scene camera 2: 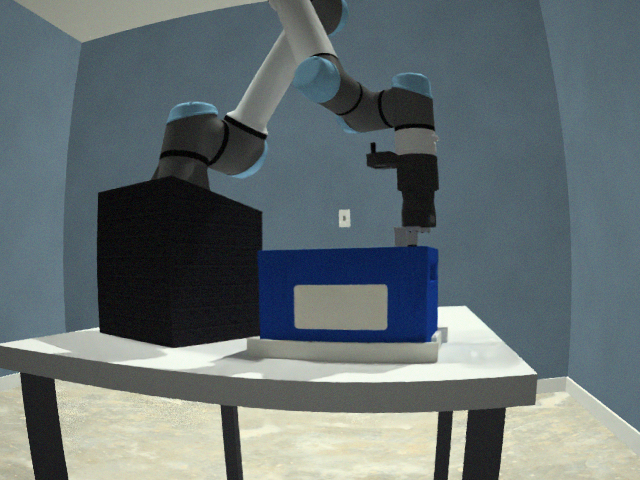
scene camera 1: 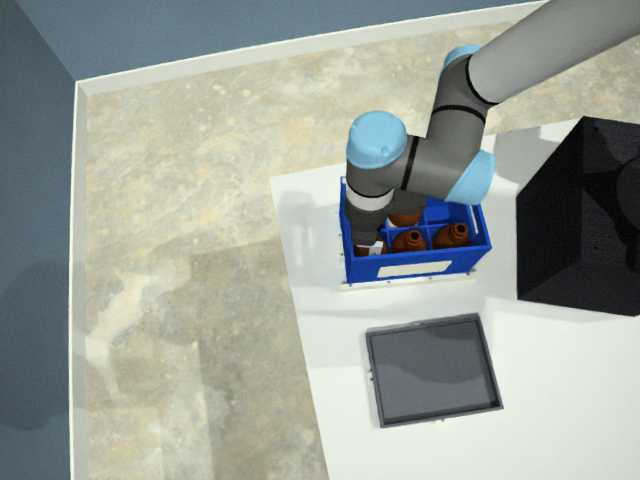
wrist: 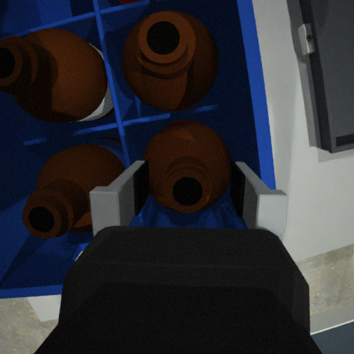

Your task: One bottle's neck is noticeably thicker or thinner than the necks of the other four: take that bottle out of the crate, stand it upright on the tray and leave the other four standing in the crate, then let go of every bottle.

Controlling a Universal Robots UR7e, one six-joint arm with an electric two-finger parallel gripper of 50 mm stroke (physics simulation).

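Frame: origin at the arm's base, x ahead, y left, z up, level; centimetres.
Seen in the pictures: gripper, fingertip midpoint: [scene camera 1: 374, 242]; arm's base, link origin: [scene camera 2: 177, 201].
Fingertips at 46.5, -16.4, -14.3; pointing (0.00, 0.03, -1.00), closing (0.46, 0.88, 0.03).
Pixels of each thing's top centre, then the offset from my fingertips to it, as dx, dy, dz. "spot": a spot on its surface instead.
- right bottle, top centre: [scene camera 1: 461, 228] -16.8, +4.6, +1.5
- back middle bottle, top centre: [scene camera 1: 410, 195] -11.1, -6.1, +1.5
- dark grey tray, surface spot: [scene camera 1: 434, 361] spot: -3.9, +25.1, -14.3
The blue crate [scene camera 1: 361, 269] [scene camera 2: 276, 268] [wrist: 261, 100] stands on the table and holds brown bottles upright in its compartments. My gripper [wrist: 189, 178] is open in the crate's near-left corner in scene camera 1; its fingers stand on either side of one bottle [scene camera 1: 369, 251] [wrist: 186, 142], not clamped on it. Beside it are a middle bottle [scene camera 1: 409, 243] [wrist: 170, 87] and a right bottle [scene camera 1: 448, 238]. A back middle bottle [scene camera 1: 404, 219] [wrist: 75, 75] and a back left bottle [wrist: 82, 167] also stand there. I cannot tell for certain whose neck differs. The dark grey tray [scene camera 1: 434, 361] [wrist: 337, 60] holds no bottle.
The crate's walls and dividers surround the fingers closely. The crate sits on a low white base [scene camera 2: 341, 350]. The tray has a raised rim and lies in front of the crate. A large black block [scene camera 1: 553, 222] [scene camera 2: 170, 268] stands right of the crate in scene camera 1.
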